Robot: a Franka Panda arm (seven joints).
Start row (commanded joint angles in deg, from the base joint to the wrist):
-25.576, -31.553, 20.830, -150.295, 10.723, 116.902, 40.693
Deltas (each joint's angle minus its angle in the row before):
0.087, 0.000, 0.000, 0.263, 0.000, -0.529, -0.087
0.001, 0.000, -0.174, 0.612, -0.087, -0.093, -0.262
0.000, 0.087, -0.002, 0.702, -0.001, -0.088, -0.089
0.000, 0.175, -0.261, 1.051, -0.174, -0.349, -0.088
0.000, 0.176, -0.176, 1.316, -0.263, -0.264, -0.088
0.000, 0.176, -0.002, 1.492, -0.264, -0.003, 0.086
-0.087, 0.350, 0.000, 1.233, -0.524, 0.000, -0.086
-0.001, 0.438, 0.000, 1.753, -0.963, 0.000, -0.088
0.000, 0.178, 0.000, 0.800, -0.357, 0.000, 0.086
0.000, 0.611, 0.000, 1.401, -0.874, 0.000, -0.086
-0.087, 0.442, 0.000, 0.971, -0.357, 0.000, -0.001
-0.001, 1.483, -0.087, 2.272, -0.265, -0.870, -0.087
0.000, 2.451, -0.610, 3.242, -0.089, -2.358, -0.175
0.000, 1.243, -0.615, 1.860, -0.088, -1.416, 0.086
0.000, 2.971, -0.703, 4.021, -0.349, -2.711, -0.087
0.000, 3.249, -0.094, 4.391, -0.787, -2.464, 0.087
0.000, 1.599, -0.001, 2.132, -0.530, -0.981, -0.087
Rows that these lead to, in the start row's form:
-25.489, -31.553, 20.830, -150.032, 10.723, 116.373, 40.606
-25.488, -31.553, 20.656, -149.420, 10.636, 116.280, 40.344
-25.488, -31.466, 20.654, -148.718, 10.635, 116.192, 40.255
-25.488, -31.291, 20.393, -147.667, 10.461, 115.843, 40.167
-25.488, -31.115, 20.217, -146.351, 10.198, 115.579, 40.079
-25.488, -30.939, 20.215, -144.859, 9.934, 115.576, 40.165
-25.575, -30.589, 20.215, -143.626, 9.410, 115.576, 40.079
-25.576, -30.151, 20.215, -141.873, 8.447, 115.576, 39.991
-25.576, -29.973, 20.215, -141.073, 8.090, 115.576, 40.077
-25.576, -29.362, 20.215, -139.672, 7.216, 115.576, 39.991
-25.663, -28.920, 20.215, -138.701, 6.859, 115.576, 39.990
-25.664, -27.437, 20.128, -136.429, 6.594, 114.706, 39.903
-25.664, -24.986, 19.518, -133.187, 6.505, 112.348, 39.728
-25.664, -23.743, 18.903, -131.327, 6.417, 110.932, 39.814
-25.664, -20.772, 18.200, -127.306, 6.068, 108.221, 39.727
-25.664, -17.523, 18.106, -122.915, 5.281, 105.757, 39.814
-25.664, -15.924, 18.105, -120.783, 4.751, 104.776, 39.727

